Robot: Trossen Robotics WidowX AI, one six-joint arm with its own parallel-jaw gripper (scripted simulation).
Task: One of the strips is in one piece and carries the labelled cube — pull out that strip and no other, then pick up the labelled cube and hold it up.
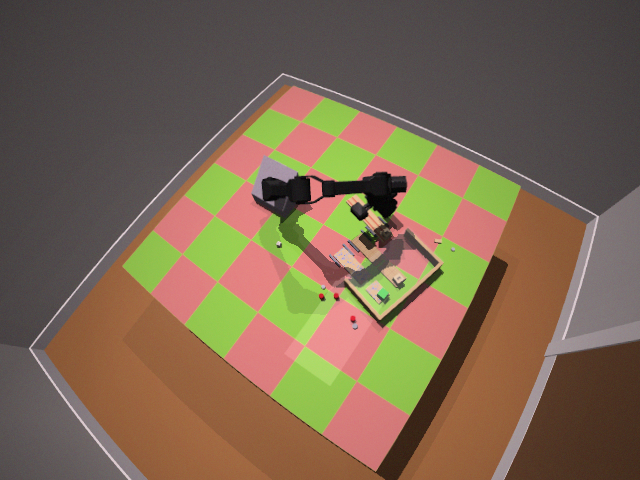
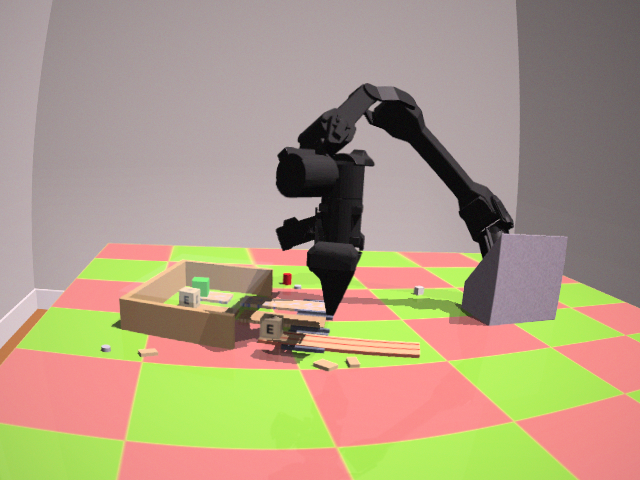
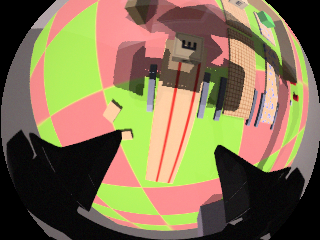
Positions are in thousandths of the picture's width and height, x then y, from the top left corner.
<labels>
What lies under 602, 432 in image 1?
My gripper.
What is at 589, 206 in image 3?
A cube labelled e.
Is my gripper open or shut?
Open.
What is my gripper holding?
Nothing.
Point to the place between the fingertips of my gripper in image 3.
At 536, 598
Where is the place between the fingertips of my gripper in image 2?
523, 639
</labels>
